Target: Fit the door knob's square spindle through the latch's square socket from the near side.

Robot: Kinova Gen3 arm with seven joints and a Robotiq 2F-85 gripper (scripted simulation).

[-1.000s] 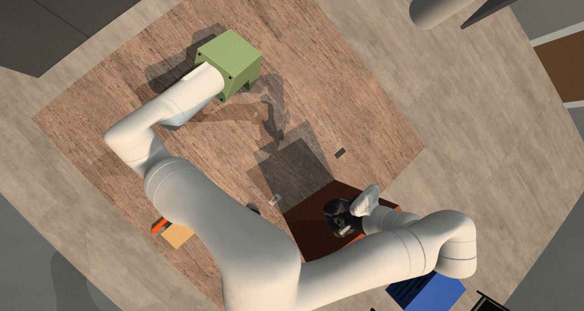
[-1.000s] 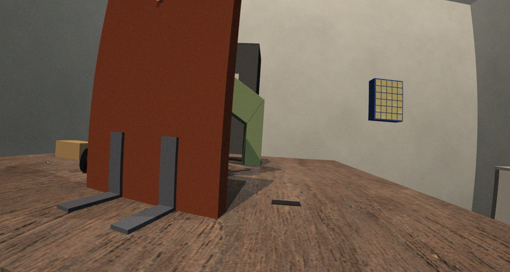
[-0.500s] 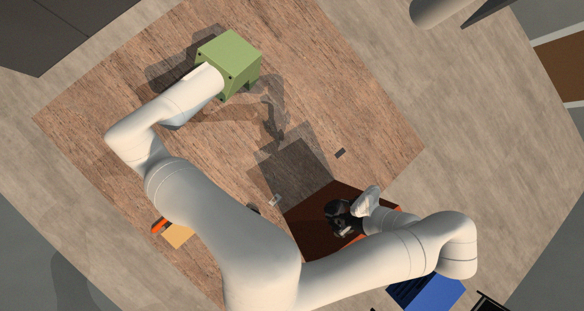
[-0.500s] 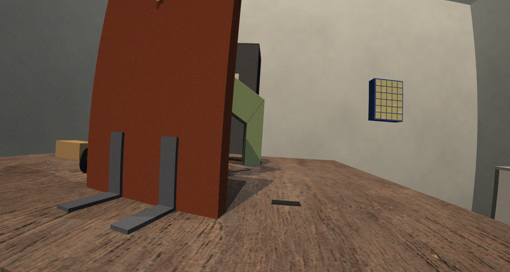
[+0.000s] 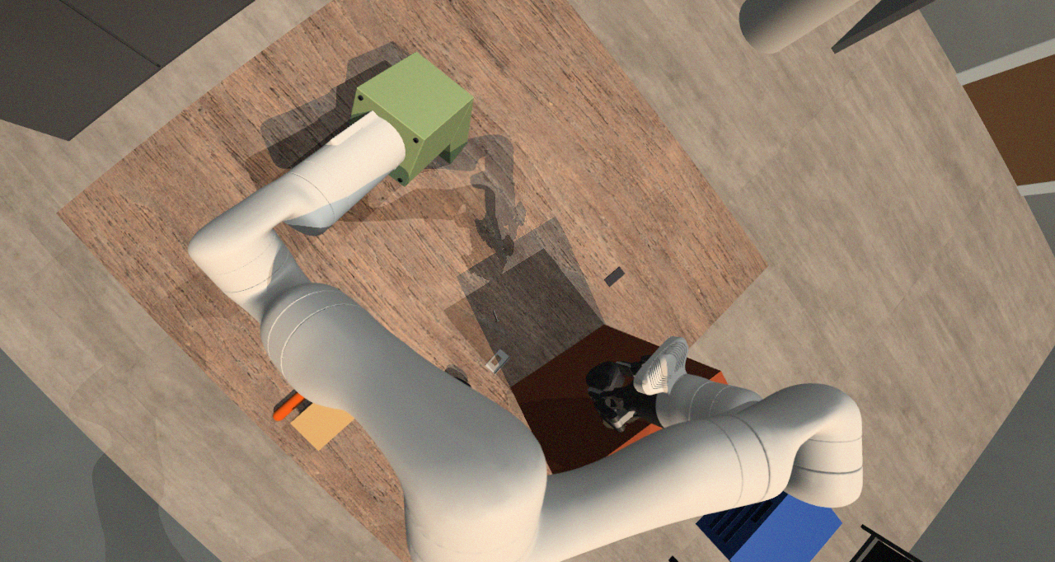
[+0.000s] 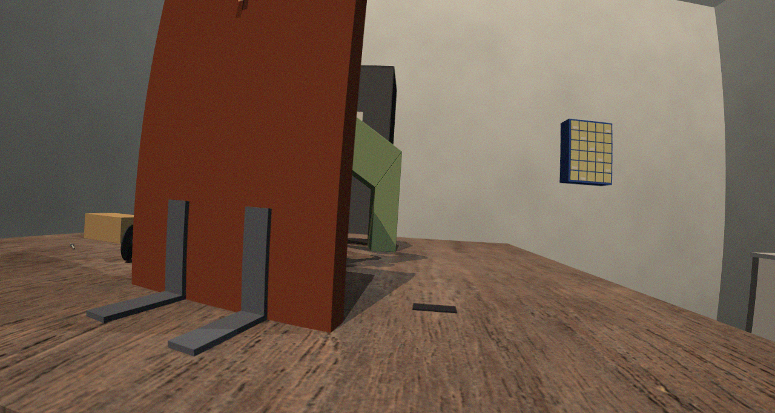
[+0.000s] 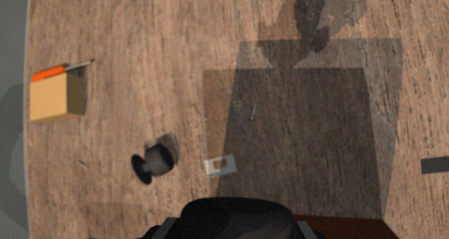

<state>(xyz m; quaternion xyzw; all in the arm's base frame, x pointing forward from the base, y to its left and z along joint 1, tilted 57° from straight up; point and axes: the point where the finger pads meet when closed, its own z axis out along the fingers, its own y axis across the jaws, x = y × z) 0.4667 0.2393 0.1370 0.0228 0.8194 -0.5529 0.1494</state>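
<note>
The latch socket is 8 cm ahead of my hand, 2 cm to the right of it and 1 cm below it. Round my hand: tan box 21 cm behind, 52 cm to the right, 39 cm below; dark flat strip 1 cm ahead, 24 cm to the left, 42 cm below.
</note>
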